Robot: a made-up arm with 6 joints. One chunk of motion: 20 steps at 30 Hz.
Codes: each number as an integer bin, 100 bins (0 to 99) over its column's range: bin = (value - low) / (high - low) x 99, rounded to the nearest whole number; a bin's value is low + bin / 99 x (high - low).
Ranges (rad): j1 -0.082..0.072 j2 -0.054..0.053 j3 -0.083..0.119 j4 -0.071..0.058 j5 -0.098..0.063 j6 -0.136..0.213
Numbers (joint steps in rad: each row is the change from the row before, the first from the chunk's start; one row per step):
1: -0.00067 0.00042 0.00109 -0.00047 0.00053 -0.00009
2: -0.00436 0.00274 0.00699 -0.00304 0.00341 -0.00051
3: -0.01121 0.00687 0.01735 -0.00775 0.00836 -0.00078
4: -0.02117 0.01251 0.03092 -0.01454 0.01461 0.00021
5: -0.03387 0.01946 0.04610 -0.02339 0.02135 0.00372
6: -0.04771 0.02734 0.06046 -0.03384 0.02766 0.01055
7: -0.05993 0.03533 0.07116 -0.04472 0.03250 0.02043
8: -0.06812 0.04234 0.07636 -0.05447 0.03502 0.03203
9: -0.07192 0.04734 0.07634 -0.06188 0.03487 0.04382
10: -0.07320 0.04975 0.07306 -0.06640 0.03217 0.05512
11: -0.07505 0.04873 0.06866 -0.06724 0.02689 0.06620
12: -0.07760 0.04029 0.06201 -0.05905 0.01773 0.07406
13: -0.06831 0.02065 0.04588 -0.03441 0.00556 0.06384
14: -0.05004 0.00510 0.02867 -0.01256 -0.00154 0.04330
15: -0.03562 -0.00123 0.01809 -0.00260 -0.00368 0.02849
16: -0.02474 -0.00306 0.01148 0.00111 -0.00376 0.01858
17: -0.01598 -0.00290 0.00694 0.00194 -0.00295 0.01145
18: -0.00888 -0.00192 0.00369 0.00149 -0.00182 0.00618
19: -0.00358 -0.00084 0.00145 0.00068 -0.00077 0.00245
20: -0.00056 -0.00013 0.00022 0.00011 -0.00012 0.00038
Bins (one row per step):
1: 52 50 41 54 61 39
2: 50 52 44 52 62 38
3: 46 56 49 49 65 38
4: 39 62 56 43 69 39
5: 31 68 63 37 73 40
6: 22 75 70 29 77 42
7: 14 83 76 20 80 44
8: 9 89 78 13 82 48
9: 6 94 78 7 82 51
10: 6 96 76 4 80 54
11: 4 95 74 3 77 57
12: 3 87 71 9 71 60
13: 9 69 63 28 64 57
14: 21 55 55 45 59 51
15: 30 49 50 52 58 47
16: 37 47 46 55 58 44
17: 42 47 44 56 58 42
18: 47 48 42 56 59 40
19: 50 49 41 55 60 39
20: 52 50 41 55 60 39

